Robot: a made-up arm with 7 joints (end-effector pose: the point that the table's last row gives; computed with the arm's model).
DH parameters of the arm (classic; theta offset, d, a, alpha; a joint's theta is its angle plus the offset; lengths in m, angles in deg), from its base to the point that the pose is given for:
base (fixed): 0 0.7 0.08 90
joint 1: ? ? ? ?
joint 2: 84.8 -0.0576 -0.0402 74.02
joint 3: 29 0.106 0.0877 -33.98
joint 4: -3.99 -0.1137 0 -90
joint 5: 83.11 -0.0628 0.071 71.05
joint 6: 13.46 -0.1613 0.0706 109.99
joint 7: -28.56 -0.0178 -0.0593 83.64
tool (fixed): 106.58 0.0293 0 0
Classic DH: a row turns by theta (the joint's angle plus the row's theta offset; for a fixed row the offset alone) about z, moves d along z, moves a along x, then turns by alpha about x.
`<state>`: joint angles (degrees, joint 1 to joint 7).
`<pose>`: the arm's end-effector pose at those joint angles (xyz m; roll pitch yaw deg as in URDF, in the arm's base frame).
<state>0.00 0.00 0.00 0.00 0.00 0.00 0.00</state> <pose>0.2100 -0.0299 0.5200 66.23 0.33 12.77</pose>
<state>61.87 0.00 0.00 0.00 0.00 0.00 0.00</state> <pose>0.3000 -0.0299 0.7298 43.98 -59.02 25.43</pose>
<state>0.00 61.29 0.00 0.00 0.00 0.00 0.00</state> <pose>0.2066 0.0045 0.4962 50.08 40.54 51.69</pose>
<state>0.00 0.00 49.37 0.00 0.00 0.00 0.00</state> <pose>0.1812 0.1320 0.5318 90.08 -12.68 51.88</pose>
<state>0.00 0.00 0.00 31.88 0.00 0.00 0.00</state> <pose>0.2688 0.0440 0.5200 66.23 0.33 44.65</pose>
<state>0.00 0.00 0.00 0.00 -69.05 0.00 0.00</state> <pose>0.2100 0.1440 0.4471 134.73 -11.79 4.95</pose>
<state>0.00 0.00 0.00 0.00 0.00 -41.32 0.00</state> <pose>0.2141 -0.0275 0.5117 73.74 -40.13 5.14</pose>
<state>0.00 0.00 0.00 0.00 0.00 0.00 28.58</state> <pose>0.2082 -0.0616 0.5122 93.75 -4.16 5.41</pose>
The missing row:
joint 1: 39.44 -0.0792 -0.0549 -115.28
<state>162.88 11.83 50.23 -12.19 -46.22 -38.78 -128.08</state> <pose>0.1694 0.3209 0.8598 -150.89 -17.99 146.34</pose>
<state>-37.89 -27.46 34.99 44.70 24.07 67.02 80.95</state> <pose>0.2538 0.0400 0.5651 128.31 48.75 40.64</pose>
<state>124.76 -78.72 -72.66 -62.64 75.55 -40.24 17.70</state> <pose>0.1411 0.0692 0.6100 148.48 30.35 -49.43</pose>
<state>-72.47 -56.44 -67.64 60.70 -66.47 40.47 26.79</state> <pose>-0.1842 -0.0586 0.4833 155.16 79.46 -0.98</pose>
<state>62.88 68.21 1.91 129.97 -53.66 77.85 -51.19</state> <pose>0.2012 -0.0082 0.5001 135.03 -7.99 -99.30</pose>
